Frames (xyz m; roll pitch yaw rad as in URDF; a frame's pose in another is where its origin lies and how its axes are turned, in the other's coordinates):
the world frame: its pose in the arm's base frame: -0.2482 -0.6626 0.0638 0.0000 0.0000 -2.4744
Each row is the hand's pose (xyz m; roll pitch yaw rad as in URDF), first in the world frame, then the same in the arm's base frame.
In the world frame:
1: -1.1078 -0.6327 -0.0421 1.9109 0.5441 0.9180
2: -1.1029 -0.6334 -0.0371 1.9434 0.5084 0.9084
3: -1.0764 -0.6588 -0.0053 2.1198 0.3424 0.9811
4: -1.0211 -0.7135 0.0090 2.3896 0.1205 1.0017
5: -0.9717 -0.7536 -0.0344 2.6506 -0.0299 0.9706
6: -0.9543 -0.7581 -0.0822 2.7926 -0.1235 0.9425
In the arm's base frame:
1: 0.2305 0.5199 0.0217 1.9109 0.5441 -1.5564
2: 0.2263 0.5174 0.0267 1.9434 0.5084 -1.5660
3: 0.1897 0.5210 0.0585 2.1198 0.3424 -1.4933
4: 0.1124 0.5297 0.0728 2.3896 0.1205 -1.4727
5: 0.0488 0.5307 0.0294 2.6506 -0.0299 -1.5038
6: 0.0324 0.5234 -0.0184 2.7926 -0.1235 -1.5319

